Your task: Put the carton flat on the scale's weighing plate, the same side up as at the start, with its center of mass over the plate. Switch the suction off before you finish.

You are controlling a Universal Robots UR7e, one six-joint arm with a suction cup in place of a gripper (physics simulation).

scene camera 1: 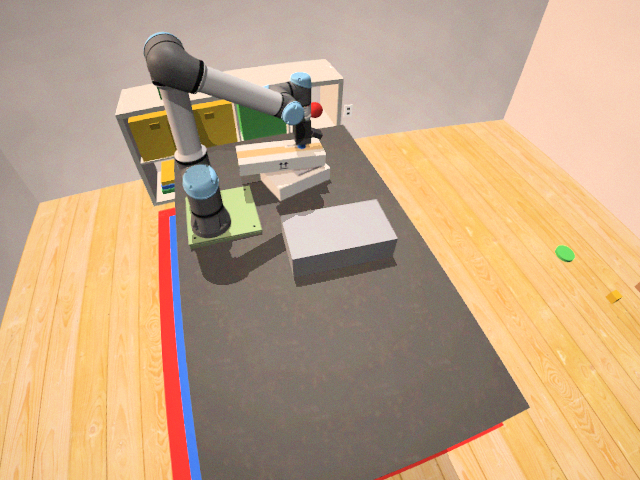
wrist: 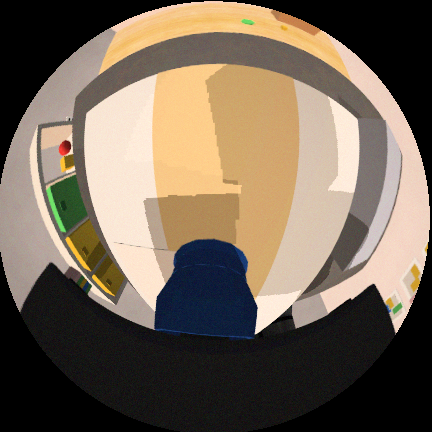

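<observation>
You'd find the suction cup [wrist: 207,293] in the wrist view, and there's a white carton [wrist: 256,158] there too. Scene camera 1 has the carton [scene camera 1: 259,158] as well, plus a white scale [scene camera 1: 284,184] and a grey block [scene camera 1: 319,240]. The wrist view doesn't show the scale, since it's hidden there by the white carton.
</observation>
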